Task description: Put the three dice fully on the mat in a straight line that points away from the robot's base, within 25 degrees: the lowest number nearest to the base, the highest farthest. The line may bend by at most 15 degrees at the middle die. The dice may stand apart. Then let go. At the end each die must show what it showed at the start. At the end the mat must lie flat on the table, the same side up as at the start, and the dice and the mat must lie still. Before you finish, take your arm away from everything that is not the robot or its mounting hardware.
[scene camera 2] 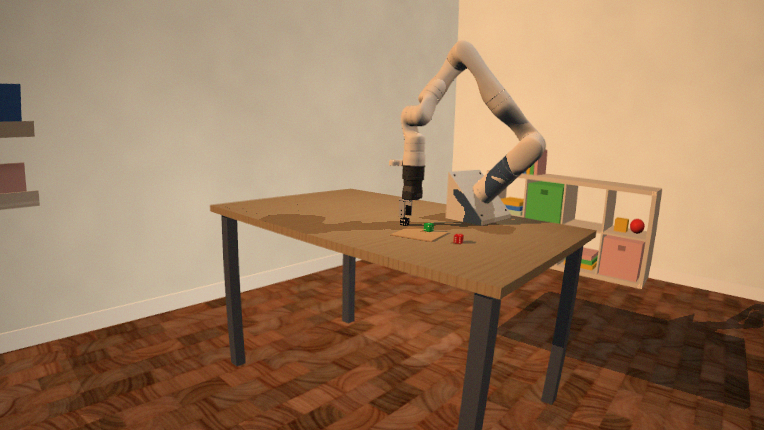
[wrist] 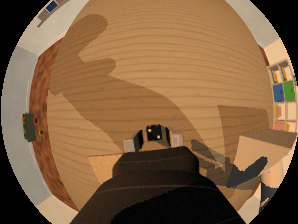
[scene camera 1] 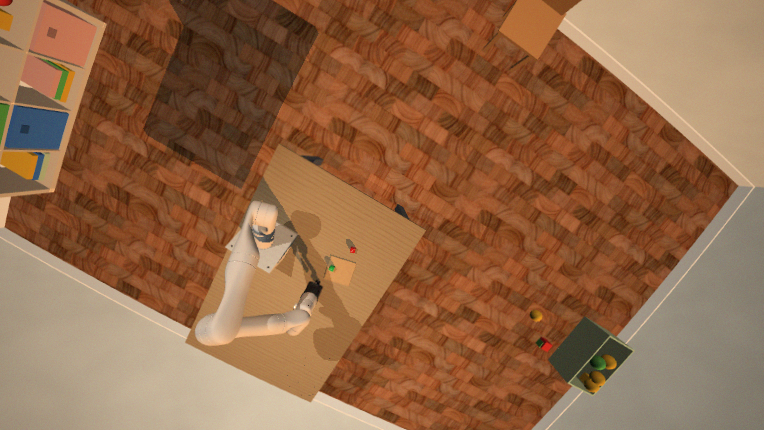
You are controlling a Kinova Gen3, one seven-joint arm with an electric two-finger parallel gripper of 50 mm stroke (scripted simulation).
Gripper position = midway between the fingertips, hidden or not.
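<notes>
Gripper visible: my gripper point(scene camera 2: 405, 215), also visible at point(wrist: 154, 134).
</notes>
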